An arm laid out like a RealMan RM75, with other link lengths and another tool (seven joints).
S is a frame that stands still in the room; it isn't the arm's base.
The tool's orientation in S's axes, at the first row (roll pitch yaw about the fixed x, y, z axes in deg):
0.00 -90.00 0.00
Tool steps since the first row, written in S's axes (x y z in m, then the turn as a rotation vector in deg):
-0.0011 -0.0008 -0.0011 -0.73 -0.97 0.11
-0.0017 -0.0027 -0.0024 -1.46 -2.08 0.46
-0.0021 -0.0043 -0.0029 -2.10 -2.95 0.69
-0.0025 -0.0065 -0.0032 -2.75 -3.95 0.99
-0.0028 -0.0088 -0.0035 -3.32 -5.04 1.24
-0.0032 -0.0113 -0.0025 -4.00 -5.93 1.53
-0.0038 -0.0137 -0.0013 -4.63 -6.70 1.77
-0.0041 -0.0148 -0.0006 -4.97 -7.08 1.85
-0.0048 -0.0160 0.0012 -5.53 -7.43 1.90
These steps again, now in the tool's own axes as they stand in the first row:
-0.0011 -0.0008 0.0011 0.11 -0.97 0.73
-0.0024 -0.0027 0.0017 0.46 -2.08 1.46
-0.0029 -0.0043 0.0021 0.69 -2.95 2.10
-0.0032 -0.0065 0.0025 0.99 -3.95 2.75
-0.0035 -0.0088 0.0028 1.24 -5.04 3.32
-0.0025 -0.0113 0.0032 1.53 -5.93 4.00
-0.0013 -0.0137 0.0038 1.77 -6.70 4.63
-0.0006 -0.0148 0.0041 1.85 -7.08 4.97
0.0012 -0.0160 0.0048 1.90 -7.43 5.53

